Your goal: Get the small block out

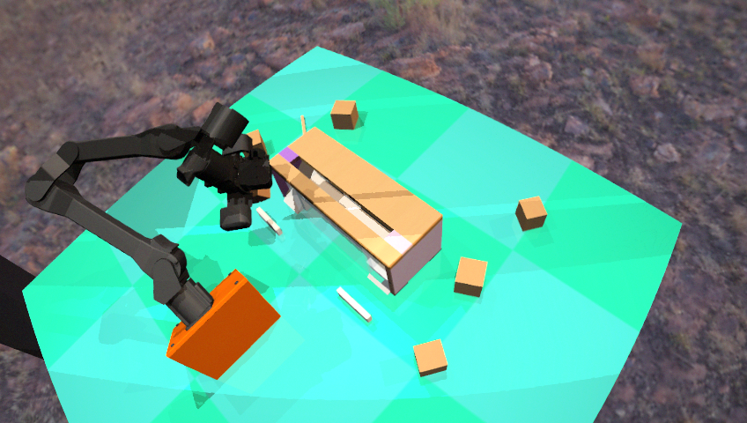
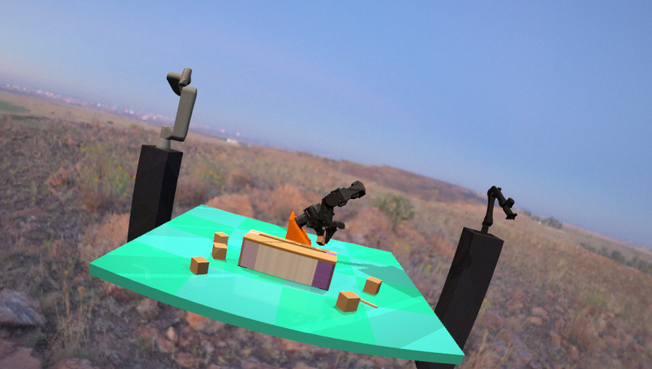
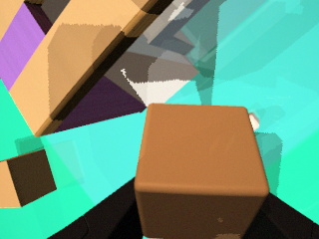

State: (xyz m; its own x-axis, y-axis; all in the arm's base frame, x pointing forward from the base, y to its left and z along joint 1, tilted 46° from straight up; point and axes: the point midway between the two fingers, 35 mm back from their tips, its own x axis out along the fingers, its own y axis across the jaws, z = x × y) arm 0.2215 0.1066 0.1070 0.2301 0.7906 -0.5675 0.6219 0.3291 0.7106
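Right now my gripper tip is 10 mm short of the tan block, 10 mm to the left of it and 10 mm below it. From my gripper tip the other things lie so: long tan box (100 mm ahead, 120 mm to the right, 70 mm below).
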